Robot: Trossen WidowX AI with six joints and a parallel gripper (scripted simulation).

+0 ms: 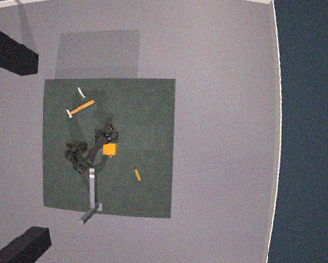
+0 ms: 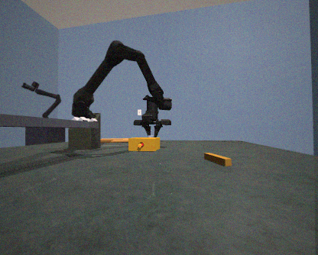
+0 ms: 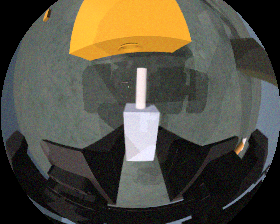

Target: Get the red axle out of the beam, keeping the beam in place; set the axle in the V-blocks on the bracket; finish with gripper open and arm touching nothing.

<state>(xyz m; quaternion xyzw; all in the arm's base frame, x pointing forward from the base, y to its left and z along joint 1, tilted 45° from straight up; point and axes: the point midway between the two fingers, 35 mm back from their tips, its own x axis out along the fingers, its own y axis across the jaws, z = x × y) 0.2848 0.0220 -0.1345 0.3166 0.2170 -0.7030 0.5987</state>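
Now: gripper tip 10 mm past the orange beam, 130 mm to the left of it and 10 mm above it. Round my gripper tip: small orange bar: 230 mm ahead, 380 mm to the right, 30 mm below.
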